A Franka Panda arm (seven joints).
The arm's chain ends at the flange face. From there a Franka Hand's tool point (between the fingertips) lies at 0.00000 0.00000 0.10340 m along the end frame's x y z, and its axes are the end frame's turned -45 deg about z.
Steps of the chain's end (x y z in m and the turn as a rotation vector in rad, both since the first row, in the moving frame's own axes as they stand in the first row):
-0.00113, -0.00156, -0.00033, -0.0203, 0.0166, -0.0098
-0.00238, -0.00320, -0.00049, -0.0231, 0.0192, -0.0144
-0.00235, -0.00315, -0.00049, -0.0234, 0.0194, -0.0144
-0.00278, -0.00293, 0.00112, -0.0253, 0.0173, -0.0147
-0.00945, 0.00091, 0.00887, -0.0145, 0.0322, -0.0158
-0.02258, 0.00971, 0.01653, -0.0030, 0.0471, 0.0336
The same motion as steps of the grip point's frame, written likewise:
0.00005, 0.00080, -0.00037, -0.0261, -0.0026, -0.0098
0.00032, -0.00085, -0.00054, -0.0299, -0.0028, -0.0144
0.00030, -0.00076, -0.00054, -0.0303, -0.0028, -0.0144
-0.00046, -0.00092, 0.00107, -0.0301, -0.0057, -0.0147
-0.00600, -0.00264, 0.00881, -0.0330, 0.0125, -0.0158
-0.01967, -0.00539, 0.01641, -0.0354, 0.0312, 0.0336

